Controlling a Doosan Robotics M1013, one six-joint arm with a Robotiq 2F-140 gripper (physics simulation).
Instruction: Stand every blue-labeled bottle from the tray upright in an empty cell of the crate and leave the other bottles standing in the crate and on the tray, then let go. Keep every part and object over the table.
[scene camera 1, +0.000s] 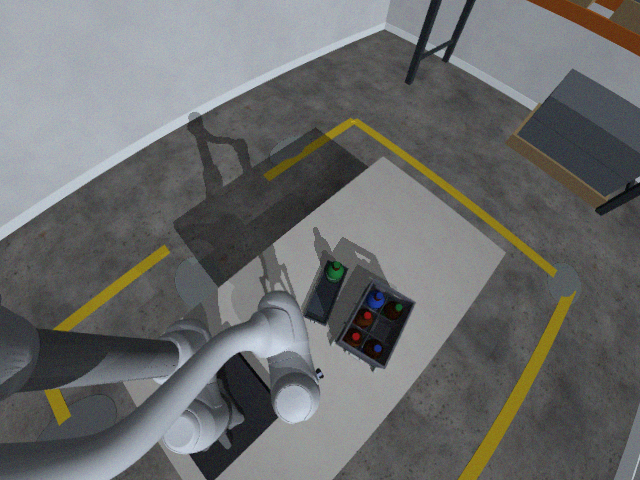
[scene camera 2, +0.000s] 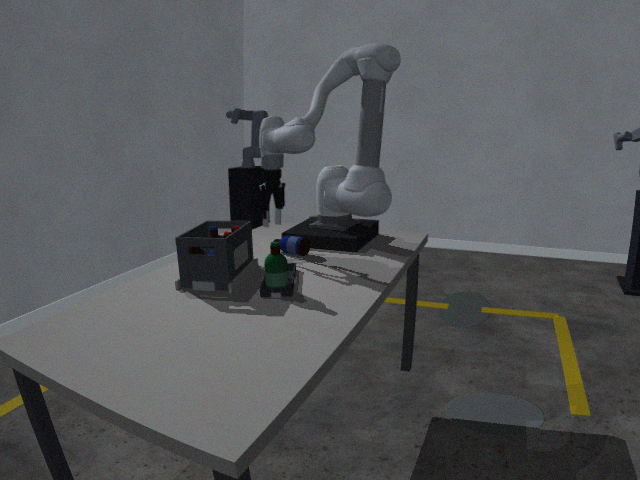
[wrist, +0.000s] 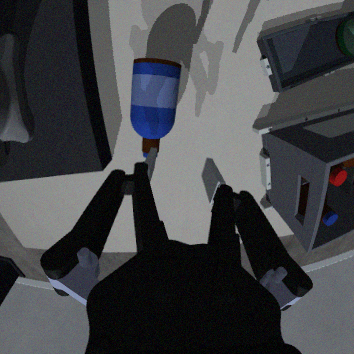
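Pixels of known places: gripper, between the fingertips: (scene camera 2: 272, 225) (wrist: 179, 162); arm's base, origin of its link: (scene camera 2: 334, 224).
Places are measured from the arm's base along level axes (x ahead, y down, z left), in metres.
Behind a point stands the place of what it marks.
Note:
A blue-labeled bottle (scene camera 2: 294, 245) @[x 0.345, y 0.016, z -0.009 m] (wrist: 154, 100) @[x 0.312, y -0.010, z -0.036 m] lies on its side on the table; the arm hides it in scene camera 1. My gripper (scene camera 2: 271, 219) @[x 0.348, y -0.056, z -0.111 m] (wrist: 179, 162) @[x 0.348, y -0.056, z -0.111 m] is partly open, fingers downward, with nothing between them. In the wrist view its left fingertip overlaps the bottle's neck; contact cannot be told. The crate (scene camera 1: 399, 335) @[x 0.703, y -0.111, z -0.211 m] (scene camera 2: 201, 268) @[x 0.811, y -0.009, z -0.084 m] (wrist: 287, 160) @[x 0.533, y -0.027, z -0.116 m] holds a blue bottle (scene camera 1: 375, 299) @[x 0.737, y -0.076, z -0.058 m] and several brown bottles with red, green or blue caps. Its middle right cell (scene camera 1: 382, 329) @[x 0.714, y 0.055, z -0.173 m] looks empty. A green bottle (scene camera 1: 334, 272) @[x 0.687, y -0.057, z 0.132 m] (scene camera 2: 276, 271) @[x 0.736, y -0.014, z 0.166 m] (wrist: 346, 37) @[x 0.671, y 0.028, z 0.130 m] stands at one end of the tray (scene camera 1: 319, 304) @[x 0.572, y 0.059, z 0.082 m].
The black base plate (scene camera 1: 253, 405) @[x 0.135, y 0.004, z -0.069 m] (scene camera 2: 330, 240) @[x 0.193, y 0.022, z 0.074 m] (wrist: 45, 100) @[x 0.130, y 0.005, z -0.026 m] of the arm is beside the lying bottle. The tray stands between the bottle and the far table end, next to the crate. The table edge (scene camera 2: 330, 356) @[x 1.012, y 0.067, z 0.491 m] runs past the tray. Crate walls rise higher than the tray.

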